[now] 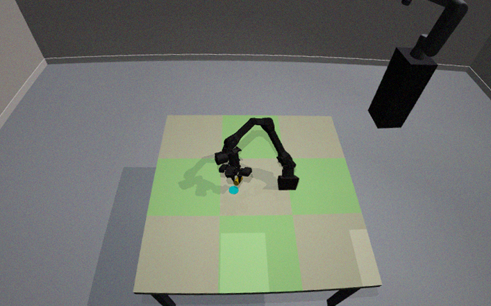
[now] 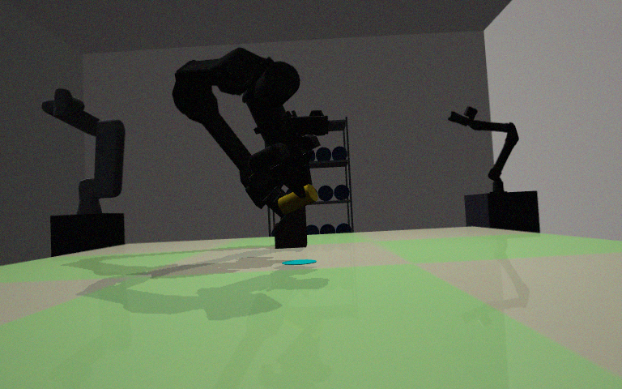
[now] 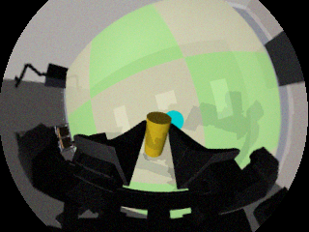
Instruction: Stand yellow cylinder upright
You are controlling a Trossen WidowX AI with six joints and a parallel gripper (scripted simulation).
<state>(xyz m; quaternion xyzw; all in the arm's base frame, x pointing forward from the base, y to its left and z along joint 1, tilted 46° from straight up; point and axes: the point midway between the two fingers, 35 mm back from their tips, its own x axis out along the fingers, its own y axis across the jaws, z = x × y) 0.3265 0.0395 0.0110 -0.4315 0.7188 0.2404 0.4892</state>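
Right now my gripper tip is 12 cm above the flat cyan circle, 2 cm to the left of it and 2 cm short of it. Round my gripper tip: yellow tall cylinder: 2 cm to the right, 1 cm below, 1 cm behind.
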